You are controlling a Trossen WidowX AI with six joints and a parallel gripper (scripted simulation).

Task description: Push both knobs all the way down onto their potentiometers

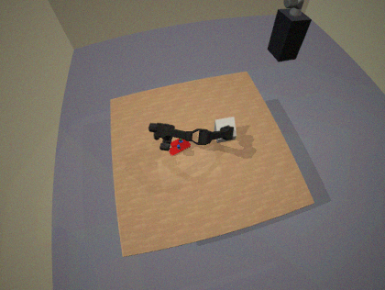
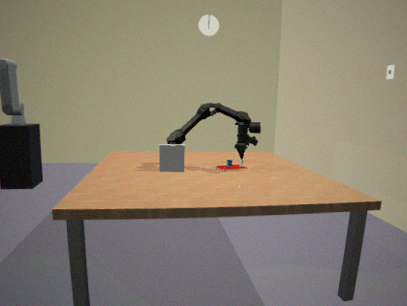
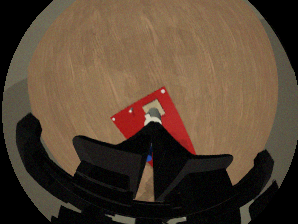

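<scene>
Right now my gripper tip is 10 mm above the grey knob. Also, from my gripper tip: green knob 90 mm behind, 20 mm to the right, 20 mm below.
</scene>
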